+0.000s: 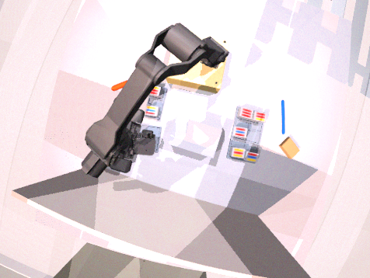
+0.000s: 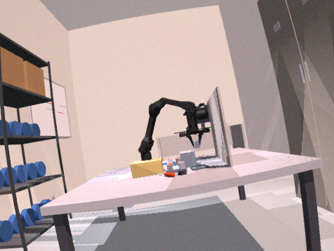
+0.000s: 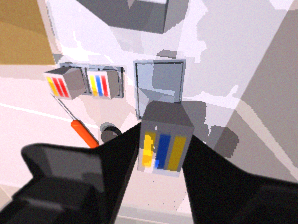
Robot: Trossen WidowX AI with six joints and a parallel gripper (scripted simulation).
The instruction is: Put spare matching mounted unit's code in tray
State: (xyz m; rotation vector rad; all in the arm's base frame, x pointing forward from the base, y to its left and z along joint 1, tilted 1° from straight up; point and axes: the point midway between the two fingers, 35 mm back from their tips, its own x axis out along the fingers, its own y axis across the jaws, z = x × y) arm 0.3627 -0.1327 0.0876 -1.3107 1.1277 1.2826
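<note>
My gripper tip is 10 mm past the blue-grey tray and 130 mm above it. Also, from my gripper tip: grey spare (20 mm above); dark round puck (100 mm behind, 140 mm to the right, 120 mm below); white upright panel (150 mm ahead, 200 mm to the left, 90 mm above).
</note>
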